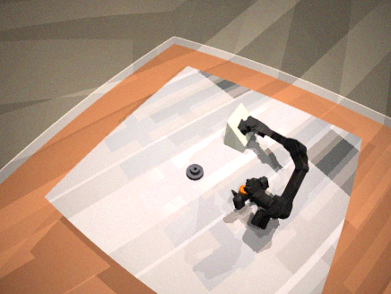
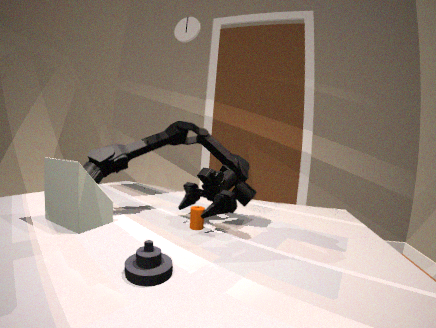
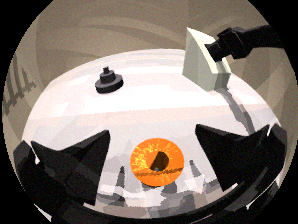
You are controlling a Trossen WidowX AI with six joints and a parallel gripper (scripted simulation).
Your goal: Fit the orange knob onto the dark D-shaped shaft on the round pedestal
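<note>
The orange knob is 30 mm to the left of my gripper tip, 20 mm below it and 20 mm ahead of it. The rest, counted from my gripper tip: pedestal (220 mm to the right, 20 mm below).
</note>
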